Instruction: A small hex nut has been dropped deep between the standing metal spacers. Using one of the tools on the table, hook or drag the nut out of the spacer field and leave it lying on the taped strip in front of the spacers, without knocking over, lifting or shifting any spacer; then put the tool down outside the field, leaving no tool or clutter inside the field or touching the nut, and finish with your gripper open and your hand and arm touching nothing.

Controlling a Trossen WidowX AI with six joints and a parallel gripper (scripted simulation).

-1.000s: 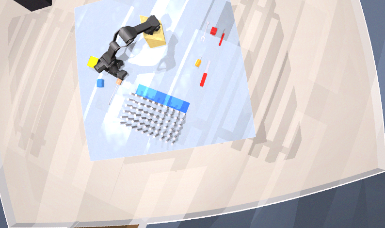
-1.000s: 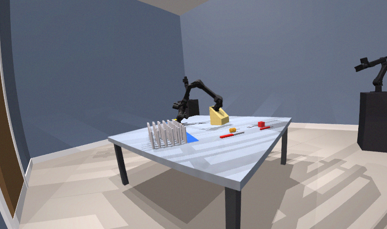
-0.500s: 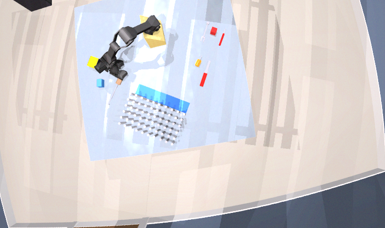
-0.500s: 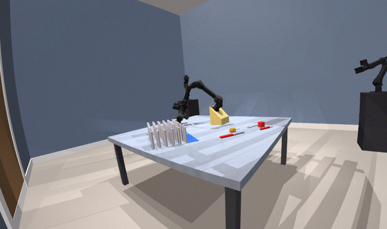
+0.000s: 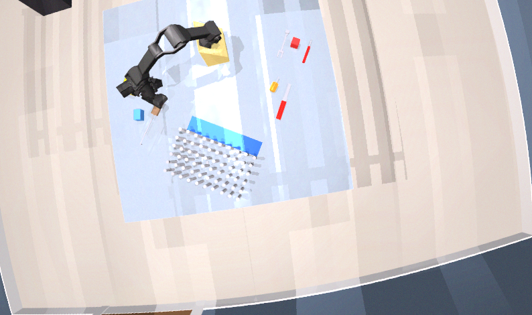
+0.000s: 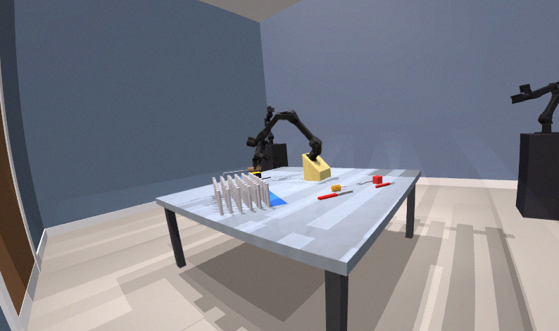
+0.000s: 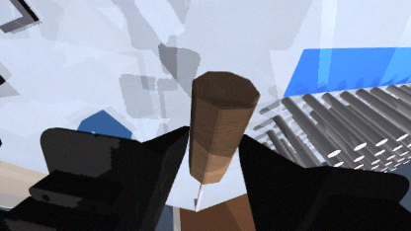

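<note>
Now: gripper tip 90 mm short of the wooden-handled tool and 60 mm to the left of it. Round my gripper tip: yellow-black block: 170 mm behind, 200 mm to the right, 80 mm below; then blue taped strip: 180 mm ahead, 300 mm to the left, 100 mm below; then blue cube: 160 mm to the right, 80 mm below.
</note>
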